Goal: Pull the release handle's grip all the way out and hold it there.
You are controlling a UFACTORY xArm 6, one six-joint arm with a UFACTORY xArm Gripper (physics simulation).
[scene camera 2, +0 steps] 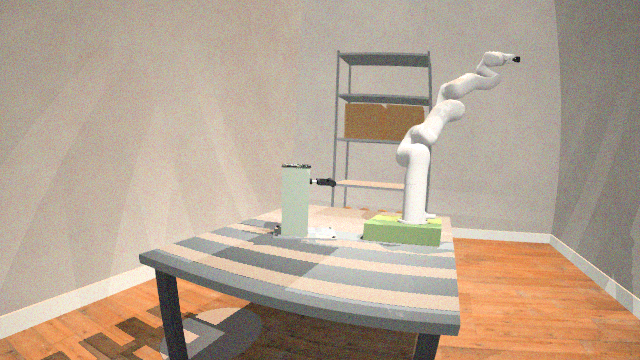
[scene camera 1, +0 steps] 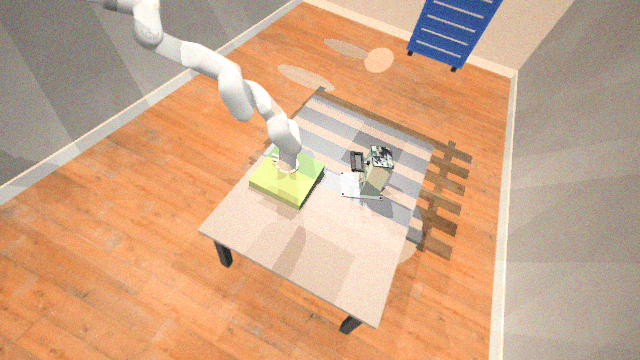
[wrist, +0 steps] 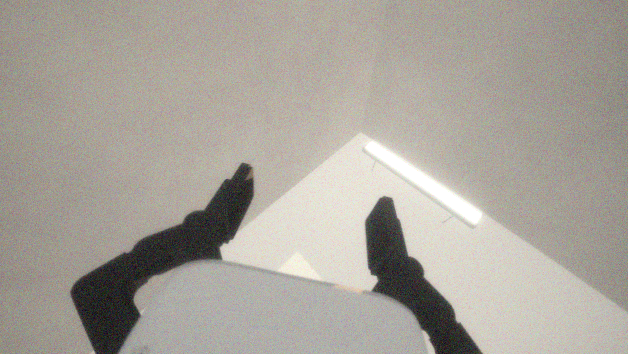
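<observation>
The release handle's dark grip [scene camera 1: 356, 161] [scene camera 2: 326, 182] sticks out sideways near the top of an upright pale green housing [scene camera 1: 378, 177] [scene camera 2: 295, 200], on the side toward the arm's base. A short light rod shows between grip and housing. The housing stands on a white base plate [scene camera 1: 350, 184] [scene camera 2: 322, 232] on the table. My gripper [wrist: 314, 194] is open and empty, fingers wide apart. In the second scene view the gripper [scene camera 2: 517, 59] is high up at the right, far from the grip and pointing away from it. In the first scene view the gripper does not show.
The arm stands on a green block [scene camera 1: 280, 187] [scene camera 2: 400, 232] on the table [scene camera 1: 320, 260] [scene camera 2: 300, 295], beside the housing. A grey shelf rack [scene camera 2: 384, 60] with a brown box [scene camera 2: 375, 121] stands behind. A blue cabinet [scene camera 1: 452, 32] stands by the wall. A ceiling lamp [wrist: 422, 182] shows past the fingers.
</observation>
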